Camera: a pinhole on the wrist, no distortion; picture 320 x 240 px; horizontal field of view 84.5 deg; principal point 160.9 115.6 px. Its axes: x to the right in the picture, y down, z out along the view. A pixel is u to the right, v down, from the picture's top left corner.
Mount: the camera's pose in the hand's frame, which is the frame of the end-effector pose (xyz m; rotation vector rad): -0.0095 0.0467 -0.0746 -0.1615 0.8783 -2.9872
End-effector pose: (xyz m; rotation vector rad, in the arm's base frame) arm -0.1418 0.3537 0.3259 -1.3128 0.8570 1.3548
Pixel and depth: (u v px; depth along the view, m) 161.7 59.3 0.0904
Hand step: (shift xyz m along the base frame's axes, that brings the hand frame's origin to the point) -0.0256 0.0108 -0.0008
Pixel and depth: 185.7 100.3 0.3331
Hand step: 0.0480 0.2353 0.0715
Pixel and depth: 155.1 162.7 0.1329
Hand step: 0.0492 0.0301 0.0025
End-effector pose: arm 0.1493 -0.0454 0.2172 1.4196 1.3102 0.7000
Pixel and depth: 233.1 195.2 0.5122
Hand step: 0.0371 -0.2861 -0.4410
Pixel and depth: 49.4 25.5 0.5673
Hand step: 0.5732 0.2349 -0.2408
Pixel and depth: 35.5 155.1 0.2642
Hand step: 0.0894 0.1482 -0.1997
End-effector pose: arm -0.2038 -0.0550 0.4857 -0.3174 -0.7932 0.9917
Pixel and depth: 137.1 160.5 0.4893
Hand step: 0.0425 -0.1065 0.4095
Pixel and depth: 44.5 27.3 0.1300
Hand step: -0.0394 0.0883 0.0618
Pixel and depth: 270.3 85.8 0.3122
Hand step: -0.1649 -0.2129 0.1335
